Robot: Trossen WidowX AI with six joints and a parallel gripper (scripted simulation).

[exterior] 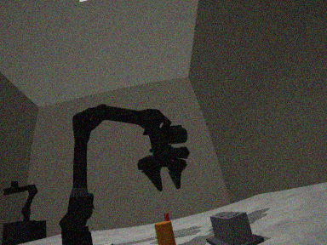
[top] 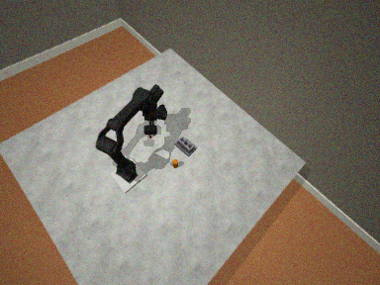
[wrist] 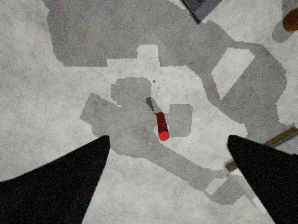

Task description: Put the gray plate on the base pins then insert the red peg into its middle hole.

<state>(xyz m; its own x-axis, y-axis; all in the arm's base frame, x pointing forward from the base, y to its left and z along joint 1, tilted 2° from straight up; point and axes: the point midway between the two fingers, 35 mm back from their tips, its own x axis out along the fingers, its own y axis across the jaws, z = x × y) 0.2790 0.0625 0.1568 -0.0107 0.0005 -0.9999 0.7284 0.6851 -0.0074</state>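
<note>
Right now the red peg is 110 mm below my gripper tip, 30 mm behind it and 20 mm to the left of it. Also, from my gripper tip: small orange block 220 mm to the right, 110 mm below, 60 mm behind; dark flat base 180 mm to the right, 140 mm below, 70 mm ahead; gray plate 190 mm to the right, 100 mm below, 70 mm ahead.
</note>
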